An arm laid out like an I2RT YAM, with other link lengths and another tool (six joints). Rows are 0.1 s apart.
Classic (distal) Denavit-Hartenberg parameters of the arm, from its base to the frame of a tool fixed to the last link. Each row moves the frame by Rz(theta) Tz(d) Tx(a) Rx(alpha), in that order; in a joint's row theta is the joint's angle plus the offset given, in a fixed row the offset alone. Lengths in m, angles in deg.
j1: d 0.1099; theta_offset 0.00; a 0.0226; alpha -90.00
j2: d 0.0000; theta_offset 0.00; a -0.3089; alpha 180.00
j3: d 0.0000; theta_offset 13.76; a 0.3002; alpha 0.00
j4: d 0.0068; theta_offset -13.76; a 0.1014; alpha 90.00
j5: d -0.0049; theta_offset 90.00; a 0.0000; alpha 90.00
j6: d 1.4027; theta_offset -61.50; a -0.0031; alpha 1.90
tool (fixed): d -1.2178; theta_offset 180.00; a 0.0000; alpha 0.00
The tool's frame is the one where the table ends.
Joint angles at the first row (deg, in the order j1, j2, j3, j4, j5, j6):
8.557, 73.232, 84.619, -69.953, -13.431, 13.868
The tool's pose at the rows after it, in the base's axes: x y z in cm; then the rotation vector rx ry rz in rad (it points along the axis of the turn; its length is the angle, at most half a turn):
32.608, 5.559, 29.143, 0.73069, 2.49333, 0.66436
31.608, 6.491, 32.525, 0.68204, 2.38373, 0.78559
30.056, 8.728, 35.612, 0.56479, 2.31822, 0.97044
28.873, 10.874, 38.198, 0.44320, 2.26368, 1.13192
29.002, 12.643, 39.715, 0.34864, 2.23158, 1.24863
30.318, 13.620, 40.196, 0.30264, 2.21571, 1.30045
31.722, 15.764, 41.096, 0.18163, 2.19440, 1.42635
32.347, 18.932, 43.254, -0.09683, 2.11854, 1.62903
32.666, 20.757, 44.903, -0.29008, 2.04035, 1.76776
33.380, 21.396, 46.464, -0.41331, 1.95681, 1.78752
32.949, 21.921, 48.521, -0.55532, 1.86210, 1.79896
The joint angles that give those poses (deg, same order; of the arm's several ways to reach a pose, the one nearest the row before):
8.558, 70.587, 84.729, -68.817, -12.075, 16.885
8.557, 65.581, 84.728, -66.413, -15.136, 18.305
8.555, 61.517, 84.730, -64.359, -22.765, 18.282
8.557, 59.069, 84.729, -61.822, -30.195, 18.240
8.557, 59.242, 84.705, -58.630, -36.053, 18.240
8.558, 61.036, 84.706, -55.461, -38.763, 18.240
8.557, 63.943, 84.708, -50.566, -45.954, 17.628
8.556, 67.418, 84.708, -42.896, -59.397, 14.960
8.557, 70.259, 84.708, -35.705, -68.970, 14.960
8.557, 71.549, 84.728, -29.037, -72.423, 15.026
8.667, 71.702, 84.728, -22.523, -76.269, 15.288

